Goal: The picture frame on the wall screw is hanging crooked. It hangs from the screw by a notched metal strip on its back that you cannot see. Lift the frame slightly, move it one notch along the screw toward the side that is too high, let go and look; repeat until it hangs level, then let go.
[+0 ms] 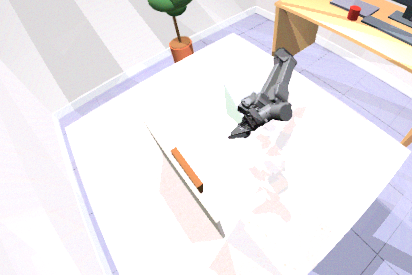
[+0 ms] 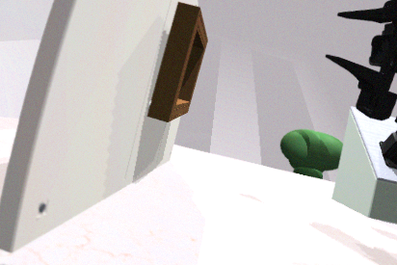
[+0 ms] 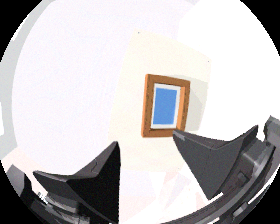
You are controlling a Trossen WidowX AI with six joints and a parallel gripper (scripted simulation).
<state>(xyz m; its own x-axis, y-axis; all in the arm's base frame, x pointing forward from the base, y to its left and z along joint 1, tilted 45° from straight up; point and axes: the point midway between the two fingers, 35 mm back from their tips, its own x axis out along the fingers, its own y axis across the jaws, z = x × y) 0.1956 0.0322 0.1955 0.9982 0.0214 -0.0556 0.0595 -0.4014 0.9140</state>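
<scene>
My gripper tip is now 190 mm short of the brown picture frame, 10 mm to the left of it and 90 mm above it. Also, from my gripper tip: wall panel (200 mm ahead, 90 mm below).
</scene>
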